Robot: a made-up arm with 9 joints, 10 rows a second.
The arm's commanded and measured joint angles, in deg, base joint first. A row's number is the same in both.
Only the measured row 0 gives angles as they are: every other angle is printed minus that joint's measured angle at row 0.
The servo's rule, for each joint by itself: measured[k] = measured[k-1] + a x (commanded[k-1-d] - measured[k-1]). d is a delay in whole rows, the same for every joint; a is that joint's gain. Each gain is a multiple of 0.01, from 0.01 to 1. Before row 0 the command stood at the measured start. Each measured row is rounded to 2 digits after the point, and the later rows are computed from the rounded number. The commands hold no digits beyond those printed.
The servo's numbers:
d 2
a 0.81 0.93 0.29 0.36 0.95 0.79 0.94 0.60 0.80
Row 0, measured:
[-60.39 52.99 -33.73 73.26 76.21 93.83 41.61 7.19 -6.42]
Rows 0 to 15, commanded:
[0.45 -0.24 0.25 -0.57 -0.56 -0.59 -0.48 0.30 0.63]
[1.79 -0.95 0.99 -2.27 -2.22 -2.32 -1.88 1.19 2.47]
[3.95 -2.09 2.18 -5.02 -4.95 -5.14 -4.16 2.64 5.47]
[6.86 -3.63 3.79 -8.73 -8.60 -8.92 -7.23 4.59 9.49]
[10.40 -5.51 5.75 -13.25 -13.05 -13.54 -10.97 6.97 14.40]
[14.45 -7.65 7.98 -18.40 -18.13 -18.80 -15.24 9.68 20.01]
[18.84 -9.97 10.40 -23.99 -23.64 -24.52 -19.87 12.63 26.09]
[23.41 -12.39 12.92 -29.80 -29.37 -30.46 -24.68 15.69 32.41]
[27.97 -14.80 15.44 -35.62 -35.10 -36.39 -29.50 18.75 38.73]
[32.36 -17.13 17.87 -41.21 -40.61 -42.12 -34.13 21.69 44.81]
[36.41 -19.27 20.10 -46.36 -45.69 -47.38 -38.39 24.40 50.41]
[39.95 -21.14 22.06 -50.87 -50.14 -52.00 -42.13 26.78 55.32]
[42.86 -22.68 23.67 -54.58 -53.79 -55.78 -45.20 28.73 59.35]
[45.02 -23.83 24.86 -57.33 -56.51 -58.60 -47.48 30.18 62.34]
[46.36 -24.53 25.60 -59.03 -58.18 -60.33 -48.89 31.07 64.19]
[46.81 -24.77 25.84 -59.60 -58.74 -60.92 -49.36 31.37 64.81]
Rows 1 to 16, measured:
[0.00 0.00 0.00 0.00 0.00 0.00 0.00 0.00 0.00]
[0.00 0.00 0.00 0.00 0.00 0.00 0.00 0.00 0.00]
[0.36 -0.22 0.07 -0.21 -0.53 -0.47 -0.45 0.18 0.50]
[1.52 -0.90 0.34 -0.95 -2.14 -1.93 -1.79 0.79 2.08]
[3.49 -2.01 0.87 -2.42 -4.81 -4.47 -4.02 1.90 4.79]
[6.22 -3.52 1.72 -4.69 -8.41 -7.99 -7.04 3.51 8.55]
[9.61 -5.37 2.89 -7.77 -12.82 -12.37 -10.73 5.59 13.23]
[13.53 -7.49 4.37 -11.60 -17.86 -17.45 -14.97 8.04 18.65]
[17.83 -9.80 6.12 -16.06 -23.35 -23.04 -19.58 10.79 24.60]
[22.35 -12.21 8.09 -21.01 -29.07 -28.90 -24.37 13.73 30.85]
[26.90 -14.62 10.22 -26.27 -34.80 -34.82 -29.19 16.74 37.15]
[31.32 -16.95 12.44 -31.65 -40.32 -40.59 -33.83 19.71 43.28]
[35.44 -19.11 14.66 -36.95 -45.42 -45.95 -38.12 22.52 48.98]
[39.09 -21.00 16.81 -41.96 -49.90 -50.73 -41.89 25.08 54.05]
[42.14 -22.56 18.80 -46.50 -53.60 -54.72 -45.00 27.27 58.29]
[44.47 -23.74 20.56 -50.40 -56.36 -57.79 -47.33 29.02 61.53]

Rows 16 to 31, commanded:
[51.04 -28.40 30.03 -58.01 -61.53 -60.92 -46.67 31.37 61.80]
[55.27 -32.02 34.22 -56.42 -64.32 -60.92 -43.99 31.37 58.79]
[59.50 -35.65 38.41 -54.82 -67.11 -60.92 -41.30 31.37 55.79]
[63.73 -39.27 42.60 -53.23 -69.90 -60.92 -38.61 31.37 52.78]
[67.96 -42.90 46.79 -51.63 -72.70 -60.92 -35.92 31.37 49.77]
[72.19 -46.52 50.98 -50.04 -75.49 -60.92 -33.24 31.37 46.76]
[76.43 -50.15 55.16 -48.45 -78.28 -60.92 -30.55 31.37 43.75]
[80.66 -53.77 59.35 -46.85 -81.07 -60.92 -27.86 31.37 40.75]
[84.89 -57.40 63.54 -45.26 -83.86 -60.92 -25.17 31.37 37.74]
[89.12 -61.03 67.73 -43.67 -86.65 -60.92 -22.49 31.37 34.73]
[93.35 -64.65 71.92 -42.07 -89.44 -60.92 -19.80 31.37 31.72]
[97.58 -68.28 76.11 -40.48 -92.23 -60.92 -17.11 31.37 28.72]
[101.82 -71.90 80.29 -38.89 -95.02 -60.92 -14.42 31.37 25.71]
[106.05 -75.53 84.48 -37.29 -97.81 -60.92 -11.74 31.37 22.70]
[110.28 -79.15 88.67 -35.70 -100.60 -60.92 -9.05 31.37 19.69]
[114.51 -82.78 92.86 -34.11 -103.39 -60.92 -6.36 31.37 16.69]
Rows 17 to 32, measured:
[46.00 -24.47 22.02 -53.51 -58.09 -59.80 -48.80 30.25 63.66]
[46.66 -24.75 23.13 -55.70 -58.71 -60.68 -49.33 30.92 64.58]
[50.21 -28.14 25.13 -56.53 -61.39 -60.87 -46.83 31.19 62.36]
[54.31 -31.75 27.77 -56.49 -64.17 -60.91 -44.16 31.30 59.50]
[58.51 -35.38 30.86 -55.89 -66.96 -60.92 -41.47 31.34 56.53]
[62.74 -39.00 34.26 -54.93 -69.75 -60.92 -38.78 31.36 53.53]
[66.97 -42.63 37.89 -53.74 -72.55 -60.92 -36.09 31.37 50.52]
[71.20 -46.25 41.69 -52.41 -75.34 -60.92 -33.41 31.37 47.51]
[75.44 -49.88 45.60 -50.98 -78.13 -60.92 -30.72 31.37 44.50]
[79.67 -53.50 49.59 -49.49 -80.92 -60.92 -28.03 31.37 41.50]
[83.90 -57.13 53.64 -47.97 -83.71 -60.92 -25.34 31.37 38.49]
[88.13 -60.76 57.73 -46.42 -86.50 -60.92 -22.66 31.37 35.48]
[92.36 -64.38 61.85 -44.85 -89.29 -60.92 -19.97 31.37 32.47]
[96.59 -68.01 65.99 -43.28 -92.08 -60.92 -17.28 31.37 29.47]
[100.83 -71.63 70.14 -41.70 -94.87 -60.92 -14.59 31.37 26.46]
[105.06 -75.26 74.30 -40.11 -97.66 -60.92 -11.91 31.37 23.45]

